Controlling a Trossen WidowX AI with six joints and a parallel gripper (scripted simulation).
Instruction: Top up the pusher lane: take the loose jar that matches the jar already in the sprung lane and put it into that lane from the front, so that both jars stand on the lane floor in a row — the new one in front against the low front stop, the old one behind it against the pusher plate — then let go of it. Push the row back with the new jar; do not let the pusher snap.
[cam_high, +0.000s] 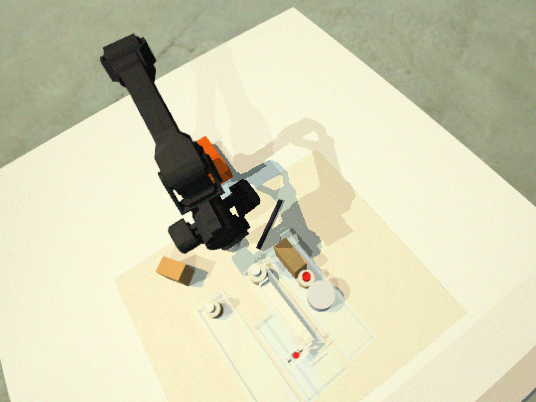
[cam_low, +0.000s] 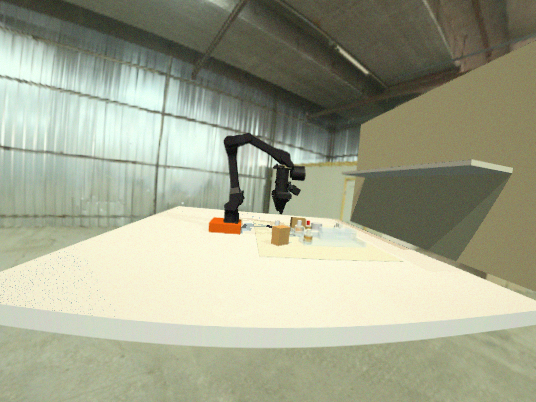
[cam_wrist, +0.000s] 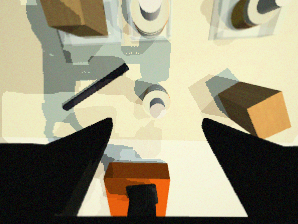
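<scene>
Now: gripper tip 130 mm short of the brown box, 70 mm to the right of it and 70 mm above it. Round my gripper tip: pale disc (240 mm ahead, 80 mm below, 60 mm to the left); then black rod (100 mm to the left, 100 mm below, 20 mm ahead).
</scene>
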